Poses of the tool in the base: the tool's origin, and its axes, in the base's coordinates. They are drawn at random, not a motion.
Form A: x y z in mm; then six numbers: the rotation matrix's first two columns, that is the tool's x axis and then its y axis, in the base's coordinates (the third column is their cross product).
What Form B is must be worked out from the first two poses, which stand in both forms.
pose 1, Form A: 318.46 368.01 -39.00 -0.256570 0.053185 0.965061 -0.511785 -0.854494 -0.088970
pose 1, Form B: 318.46 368.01 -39.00 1.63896 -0.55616 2.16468
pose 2, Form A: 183.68 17.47 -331.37 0.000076 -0.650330 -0.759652 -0.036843 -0.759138 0.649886
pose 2, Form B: 183.68 17.47 -331.37 1.83418 -0.70680 -1.80922
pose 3, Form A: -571.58 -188.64 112.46 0.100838 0.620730 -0.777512 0.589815 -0.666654 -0.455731
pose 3, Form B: -571.58 -188.64 112.46 -2.30900 -1.27004 1.65632
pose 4, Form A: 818.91 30.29 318.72 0.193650 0.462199 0.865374 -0.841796 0.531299 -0.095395
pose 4, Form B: 818.91 30.29 318.72 0.45198 -1.00694 0.95896
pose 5, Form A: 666.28 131.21 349.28 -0.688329 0.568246 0.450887 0.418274 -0.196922 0.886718
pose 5, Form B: 666.28 131.21 349.28 1.18553 1.91500 2.02571
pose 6, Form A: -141.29 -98.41 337.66 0.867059 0.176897 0.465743 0.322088 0.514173 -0.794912
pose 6, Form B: -141.29 -98.41 337.66 -1.04076 -0.53869 -0.09247
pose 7, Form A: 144.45 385.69 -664.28 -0.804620 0.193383 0.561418 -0.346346 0.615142 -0.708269
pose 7, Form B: 144.45 385.69 -664.28 0.11975 -2.22948 1.15289
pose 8, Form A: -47.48 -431.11 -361.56 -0.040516 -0.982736 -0.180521 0.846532 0.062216 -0.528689
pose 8, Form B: -47.48 -431.11 -361.56 -0.29240 0.58680 -1.50905
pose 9, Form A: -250.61 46.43 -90.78 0.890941 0.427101 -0.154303 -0.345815 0.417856 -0.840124
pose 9, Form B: -250.61 46.43 -90.78 -1.03156 -0.08798 0.48558
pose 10, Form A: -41.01 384.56 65.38 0.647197 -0.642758 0.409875 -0.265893 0.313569 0.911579
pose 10, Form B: -41.01 384.56 65.38 1.26782 -0.88507 -0.29667
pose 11, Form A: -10.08 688.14 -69.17 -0.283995 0.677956 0.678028 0.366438 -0.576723 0.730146
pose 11, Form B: -10.08 688.14 -69.17 1.71780 1.30253 1.95065
